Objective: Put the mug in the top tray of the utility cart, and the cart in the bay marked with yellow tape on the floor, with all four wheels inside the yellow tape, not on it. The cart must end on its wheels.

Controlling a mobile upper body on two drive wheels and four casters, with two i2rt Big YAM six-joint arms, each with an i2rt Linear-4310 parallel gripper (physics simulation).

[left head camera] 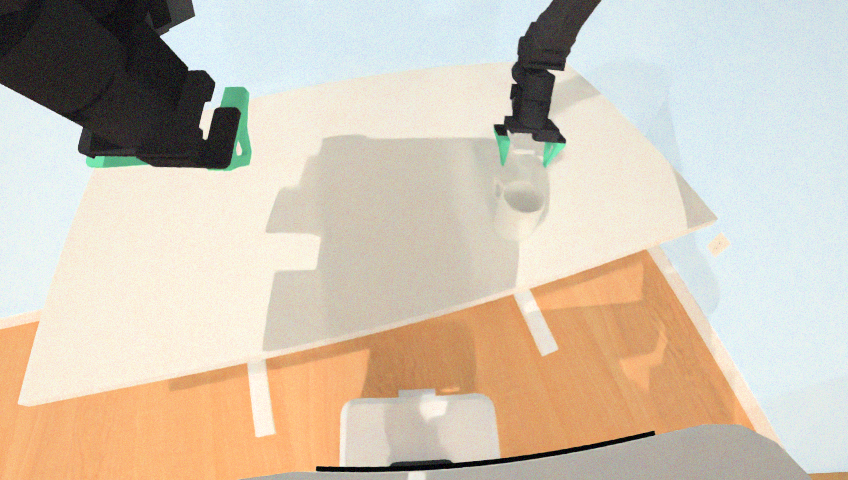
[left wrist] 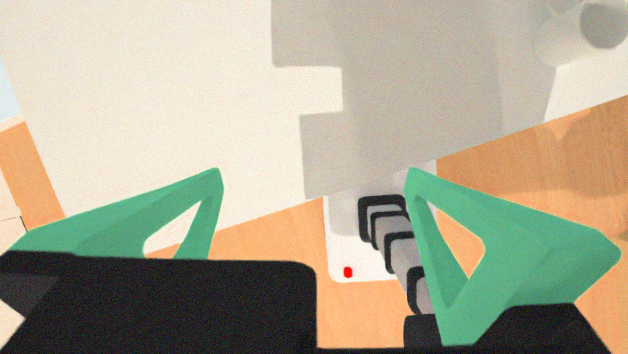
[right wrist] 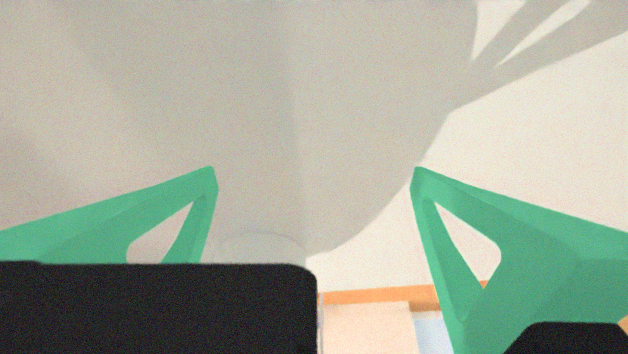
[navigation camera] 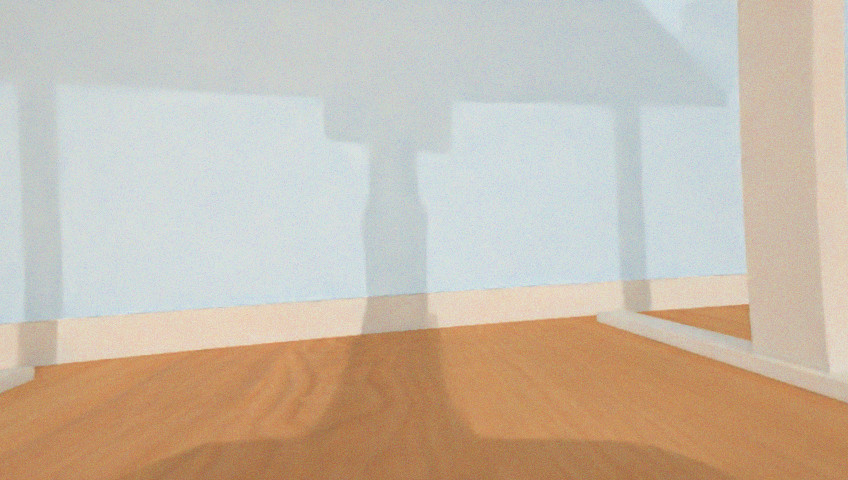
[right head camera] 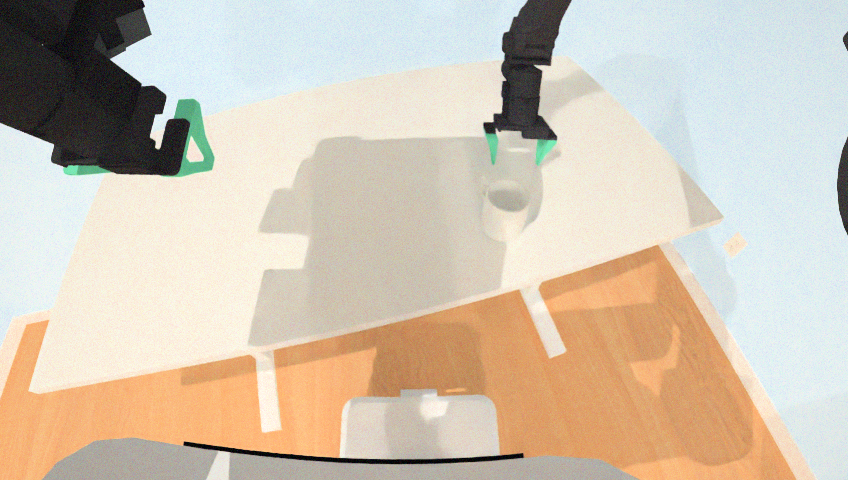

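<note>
A white mug [left head camera: 518, 208] [right head camera: 505, 211] [left wrist: 560, 42] stands upright on the white table [left head camera: 148, 285] [right head camera: 148, 285] [left wrist: 150, 100], right of the middle in both head views. My right gripper [left head camera: 524, 161] [right head camera: 515, 160] [right wrist: 313, 177] is open, with its fingers pointing down just behind the mug; a faint rounded edge in the right wrist view is too unclear to name. My left gripper [left wrist: 313, 178] is open and empty at the left, above the table's left part; it also shows in both head views. The utility cart and the yellow tape do not show in these views.
White table feet [left head camera: 261, 398] [right head camera: 268, 392] [navigation camera: 714, 344] stand on the wooden floor. A thick table leg [navigation camera: 785, 178] stands at the right of the navigation view. A pale blue wall [left head camera: 386, 35] [navigation camera: 208, 208] is behind the table. My base [left head camera: 416, 428] [right head camera: 416, 422] is at the table's near edge.
</note>
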